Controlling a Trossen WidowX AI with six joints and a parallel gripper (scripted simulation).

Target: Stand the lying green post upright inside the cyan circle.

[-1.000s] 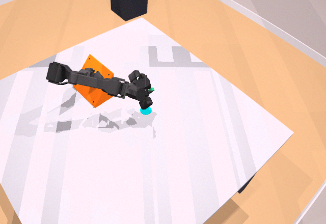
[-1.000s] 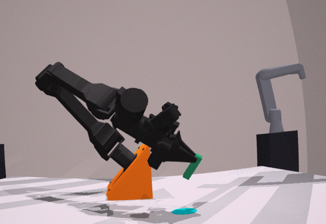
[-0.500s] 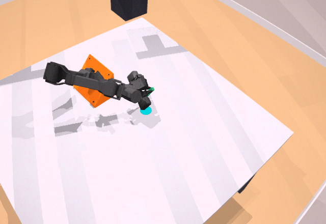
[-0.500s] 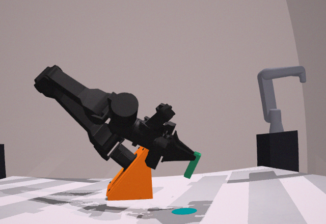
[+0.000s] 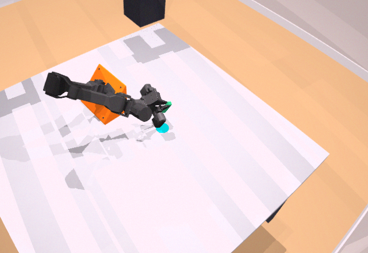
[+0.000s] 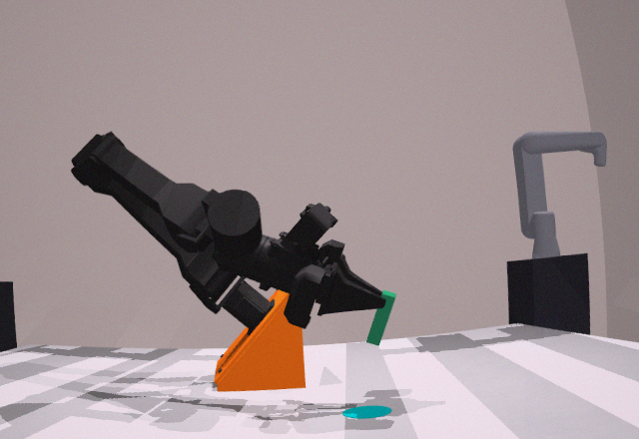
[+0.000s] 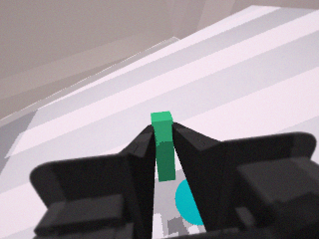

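Now: the cyan circle 3 cm to the right of my gripper tip and 14 cm below it. Also, from my gripper tip: green post 1 cm behind, 1 cm to the right, 2 cm below.
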